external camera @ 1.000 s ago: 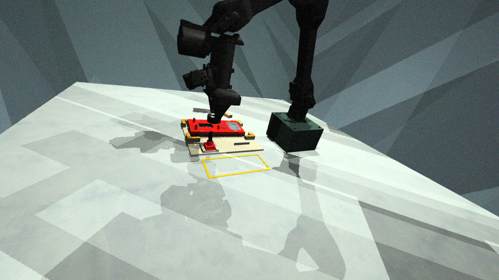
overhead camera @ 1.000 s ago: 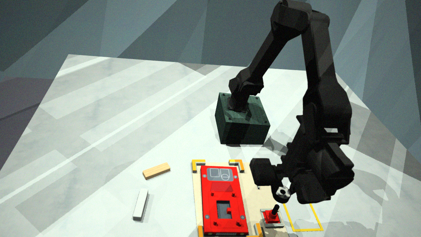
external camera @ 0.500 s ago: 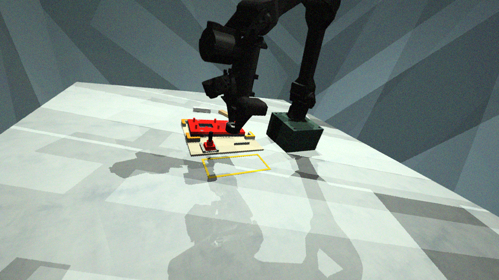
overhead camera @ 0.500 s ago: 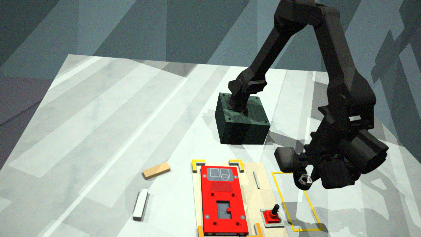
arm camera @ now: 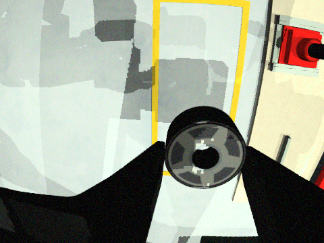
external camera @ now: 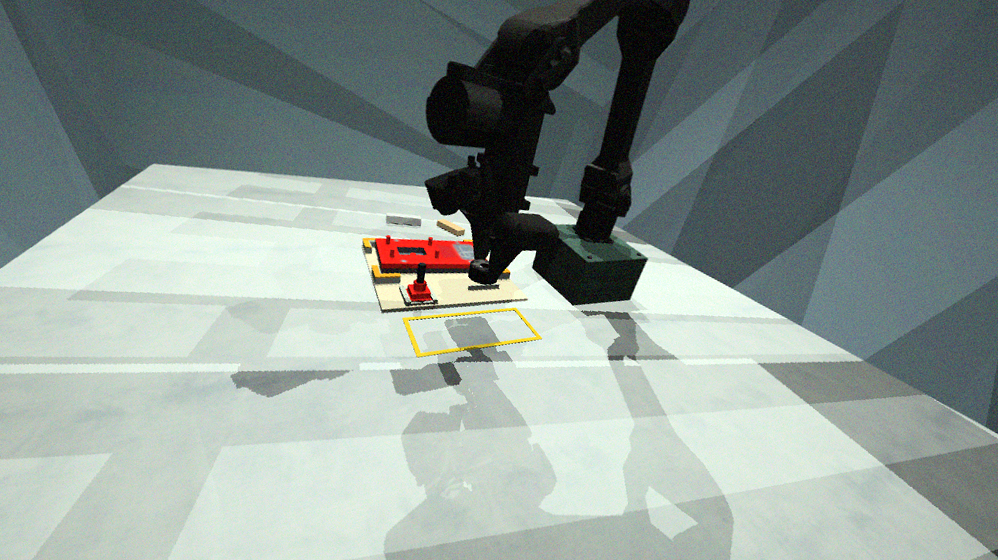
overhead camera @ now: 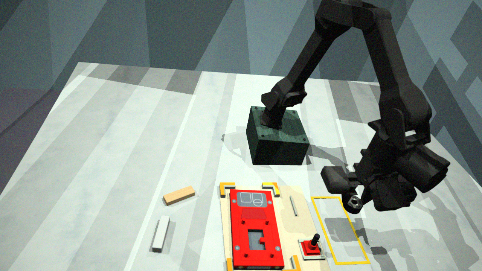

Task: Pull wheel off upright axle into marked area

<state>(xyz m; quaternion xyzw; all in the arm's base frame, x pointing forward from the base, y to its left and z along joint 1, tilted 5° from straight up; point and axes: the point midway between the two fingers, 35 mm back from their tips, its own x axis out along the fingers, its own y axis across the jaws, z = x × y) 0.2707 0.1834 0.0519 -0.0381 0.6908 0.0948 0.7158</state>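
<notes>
The upright axle is 8 cm to the right of my gripper tip, 8 cm ahead of it and 6 cm below it. From my gripper tip the other things lie so: white bar 42 cm to the right, 9 cm below, 9 cm ahead; then wheel right at my gripper tip; then wooden block 40 cm to the right, 9 cm below, 2 cm behind.
</notes>
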